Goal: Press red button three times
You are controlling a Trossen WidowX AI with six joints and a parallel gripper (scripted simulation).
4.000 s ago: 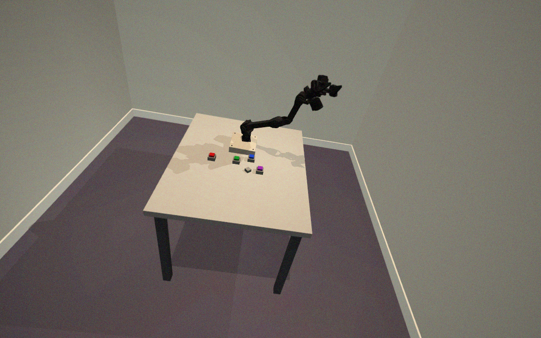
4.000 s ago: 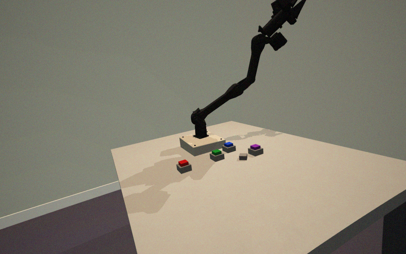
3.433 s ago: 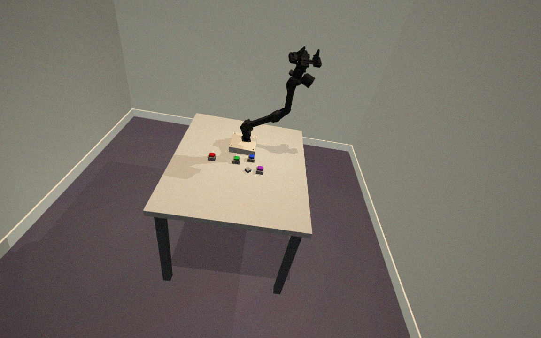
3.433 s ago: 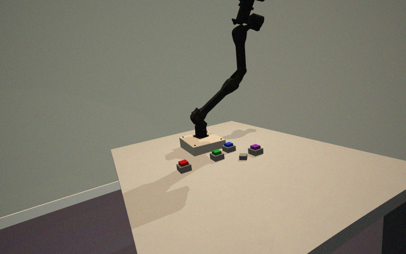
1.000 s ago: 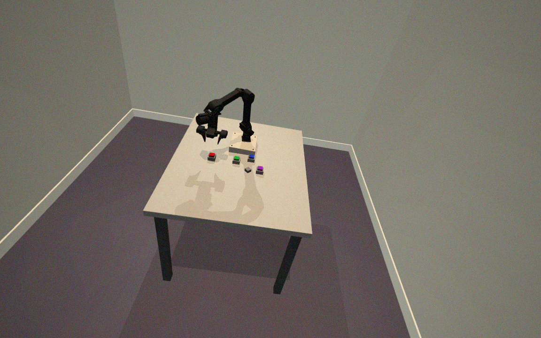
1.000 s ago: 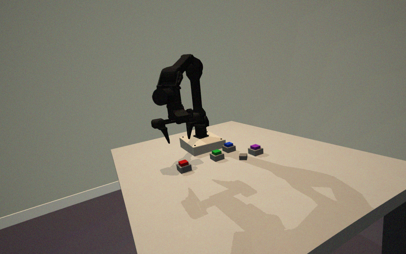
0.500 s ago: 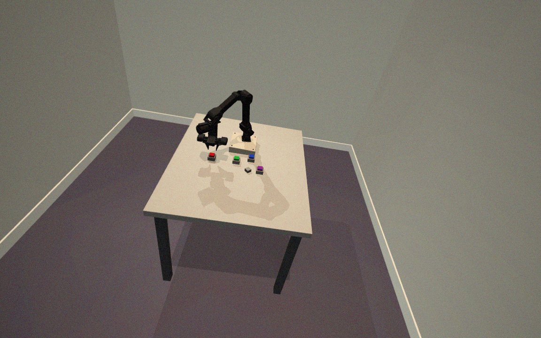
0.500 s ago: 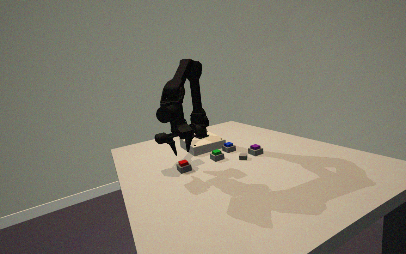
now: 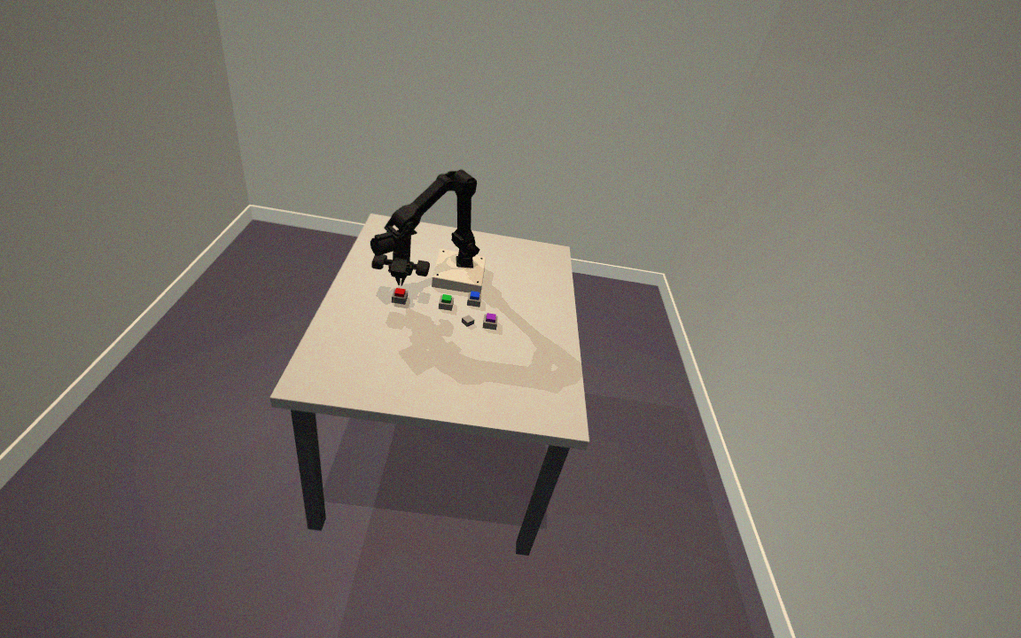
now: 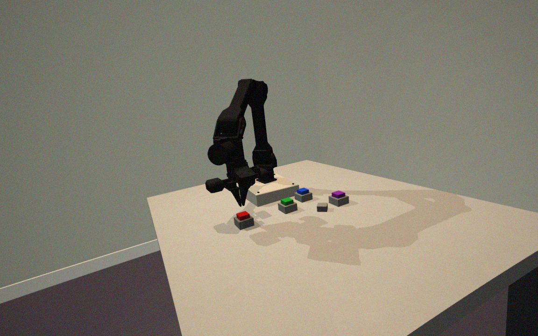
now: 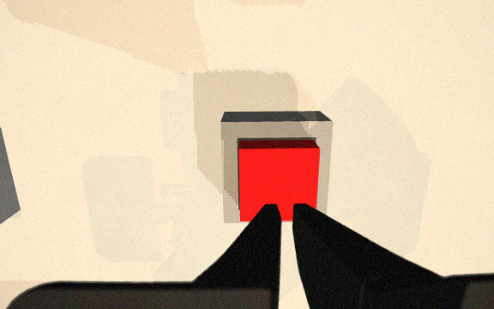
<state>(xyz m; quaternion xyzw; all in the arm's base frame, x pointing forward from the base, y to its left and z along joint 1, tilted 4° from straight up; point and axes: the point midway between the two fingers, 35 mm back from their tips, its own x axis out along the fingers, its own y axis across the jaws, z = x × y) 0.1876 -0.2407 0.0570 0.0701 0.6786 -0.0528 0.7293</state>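
My gripper tip is now 3 cm above the red button. The rest, counted from my gripper tip: blue button (27 cm to the left, 3 cm below, 1 cm behind); then green button (16 cm to the left, 3 cm below, 2 cm ahead); then small grey block (24 cm to the left, 11 cm ahead, 6 cm below).
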